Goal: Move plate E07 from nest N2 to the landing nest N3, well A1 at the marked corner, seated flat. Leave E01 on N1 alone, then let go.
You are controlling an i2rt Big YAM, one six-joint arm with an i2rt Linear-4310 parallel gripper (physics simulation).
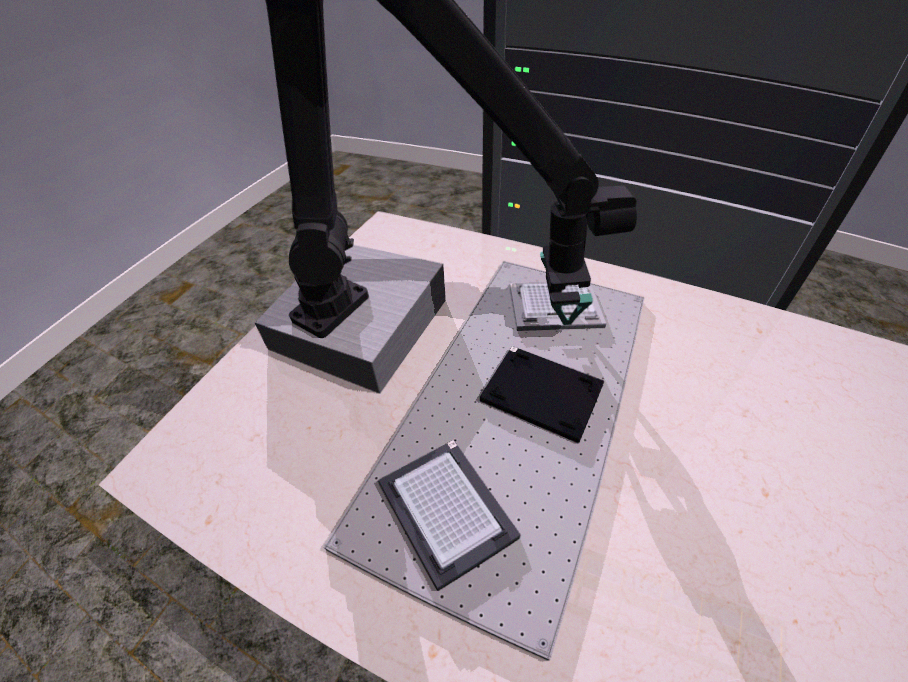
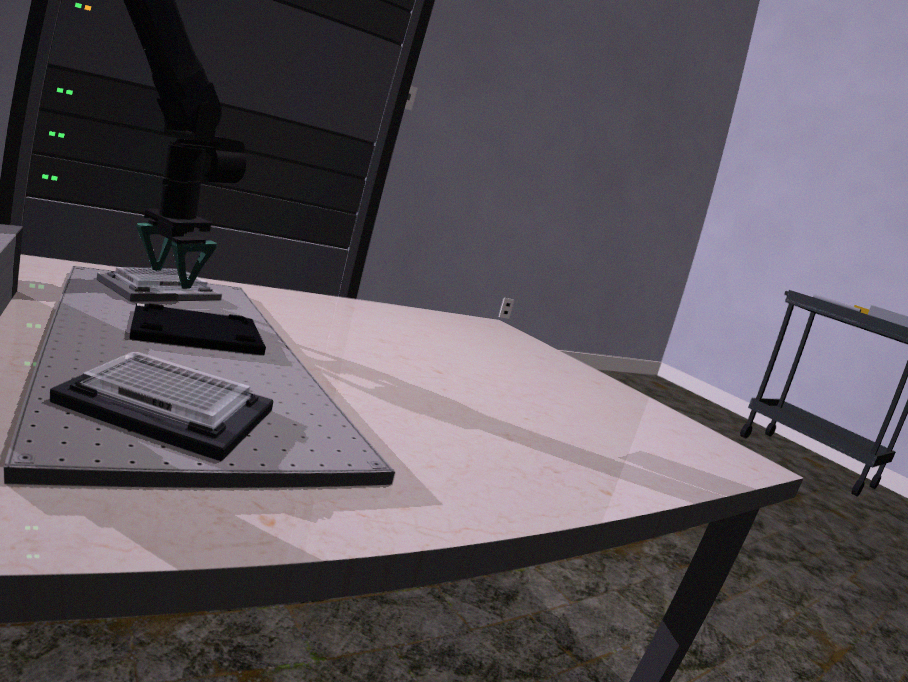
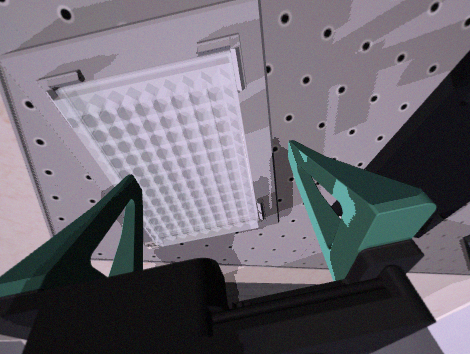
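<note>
A clear 96-well plate (image 1: 535,299) (image 2: 139,274) (image 3: 175,135) sits on the light grey nest (image 1: 543,324) (image 2: 176,296) (image 3: 150,45) at the far end; I take these as E07 and N2, their labels being unreadable. My gripper (image 1: 559,312) (image 2: 172,276) (image 3: 212,164) is open and empty, pointing down close above this plate, its fingertips towards the two long sides. The black nest (image 1: 543,392) (image 2: 198,328) (image 3: 445,135), apparently N3, is empty, with a white corner marker (image 1: 513,350). Another plate (image 1: 444,506) (image 2: 168,385), apparently E01, sits on the dark grey nest (image 1: 480,555) (image 2: 245,422).
The nests stand in a row on a perforated board (image 1: 528,587) (image 2: 315,433) (image 3: 310,102). The arm's grey base block (image 1: 396,300) stands beside the board. A dark rack (image 1: 682,190) (image 2: 293,190) stands behind the table. A cart (image 2: 822,425) stands at the right.
</note>
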